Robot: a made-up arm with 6 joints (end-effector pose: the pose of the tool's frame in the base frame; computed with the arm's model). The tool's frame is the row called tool.
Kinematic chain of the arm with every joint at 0, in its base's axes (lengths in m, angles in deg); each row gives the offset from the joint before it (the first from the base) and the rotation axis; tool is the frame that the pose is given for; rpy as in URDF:
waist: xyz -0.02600 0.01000 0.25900 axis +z
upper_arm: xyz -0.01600 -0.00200 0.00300 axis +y
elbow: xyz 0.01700 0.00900 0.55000 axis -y
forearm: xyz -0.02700 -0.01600 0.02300 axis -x
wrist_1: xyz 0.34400 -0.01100 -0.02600 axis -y
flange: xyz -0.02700 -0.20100 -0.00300 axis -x
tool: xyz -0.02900 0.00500 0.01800 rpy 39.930 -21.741 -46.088
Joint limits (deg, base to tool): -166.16..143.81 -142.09..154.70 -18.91..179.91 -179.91..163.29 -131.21..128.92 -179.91..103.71
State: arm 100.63 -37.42 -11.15 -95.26 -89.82 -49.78
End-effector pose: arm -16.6 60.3 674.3 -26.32 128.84 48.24
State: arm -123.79 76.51 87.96 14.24 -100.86 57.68
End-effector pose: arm -643.7 -571.2 535.7 20.82 66.31 -111.48
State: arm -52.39 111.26 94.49 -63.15 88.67 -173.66
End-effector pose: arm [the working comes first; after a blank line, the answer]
Working (the frame after each row of the table, in the pose's form):
after waist: -26.0 10.0 259.0 0.00 0.00 -52.39
after upper_arm: -37.3 21.5 262.0 50.34 102.33 -34.43
after elbow: 278.8 -374.2 46.7 7.67 15.58 -52.00
after forearm: 254.4 -368.8 76.5 65.75 -14.83 -55.74
after wrist_1: 466.1 -613.6 -43.4 9.10 -83.98 -96.75
after flange: 381.0 -612.3 -227.4 -76.87 124.64 -96.64

405.5 -606.4 -250.9 -121.26 55.83 -86.40
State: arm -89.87 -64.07 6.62 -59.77 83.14 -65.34
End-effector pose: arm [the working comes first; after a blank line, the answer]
Working (the frame after each row of the table, in the pose's form):
after waist: -26.0 10.0 259.0 0.00 0.00 -89.87
after upper_arm: -28.0 26.0 262.0 -49.76 -49.87 -79.53
after elbow: -20.1 513.2 517.8 -54.78 -54.90 -77.24
after forearm: -36.2 543.8 499.9 -8.48 -81.82 -37.65
after wrist_1: -19.0 408.8 817.1 -41.62 -160.44 -29.95
after flange: -96.3 231.9 754.9 -24.20 -141.73 57.54

-79.8 212.4 731.7 50.79 -138.43 87.75
